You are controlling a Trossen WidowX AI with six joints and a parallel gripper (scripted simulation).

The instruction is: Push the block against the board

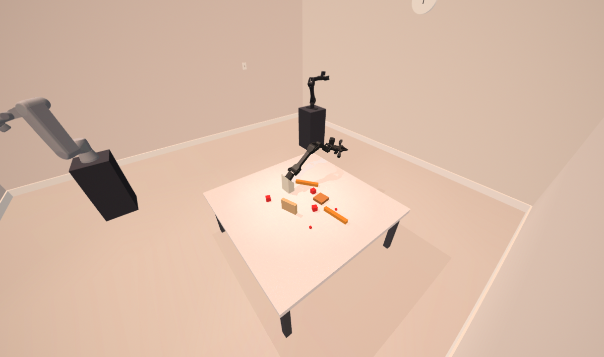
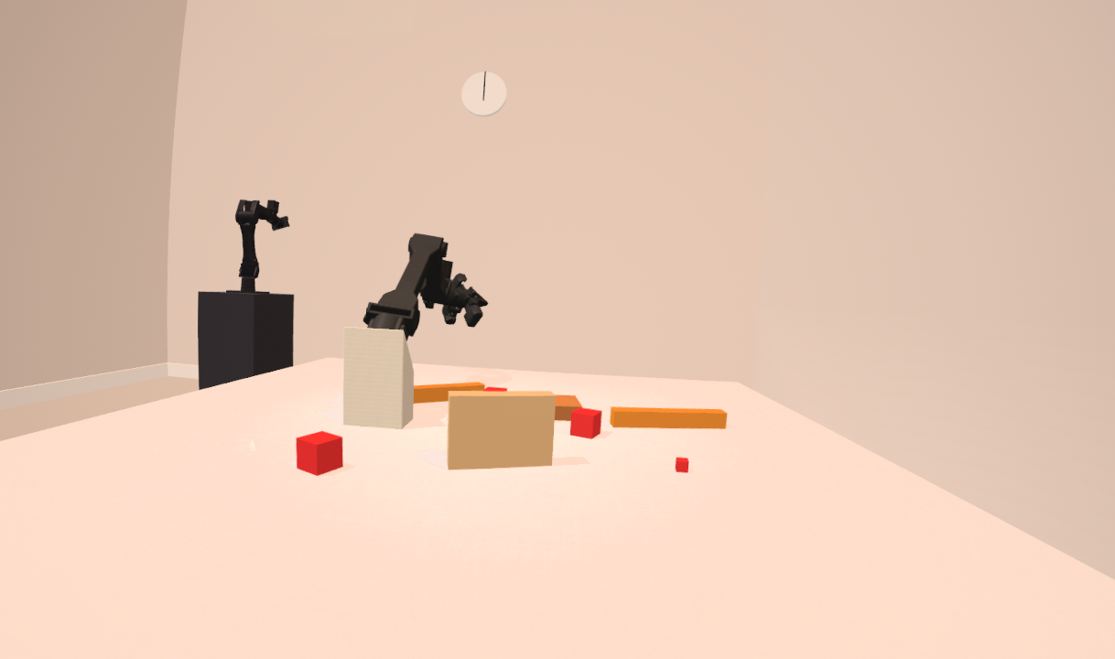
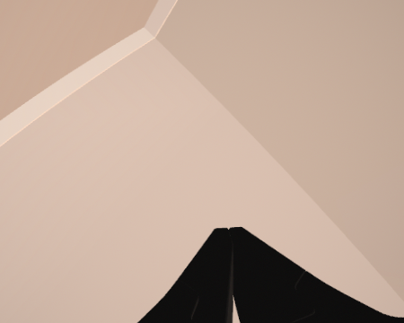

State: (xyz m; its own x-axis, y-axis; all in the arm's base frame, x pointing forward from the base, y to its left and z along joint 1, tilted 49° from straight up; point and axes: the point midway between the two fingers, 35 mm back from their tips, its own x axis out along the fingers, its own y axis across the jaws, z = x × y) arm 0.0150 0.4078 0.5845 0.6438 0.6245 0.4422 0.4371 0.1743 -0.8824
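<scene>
Now: the tan block 210 mm ahead of my gripper tip, 880 mm to the right of it and 150 mm below it. Also, from my gripper tip: dark orange square block (260 mm ahead, 590 mm to the right, 180 mm below).
</scene>
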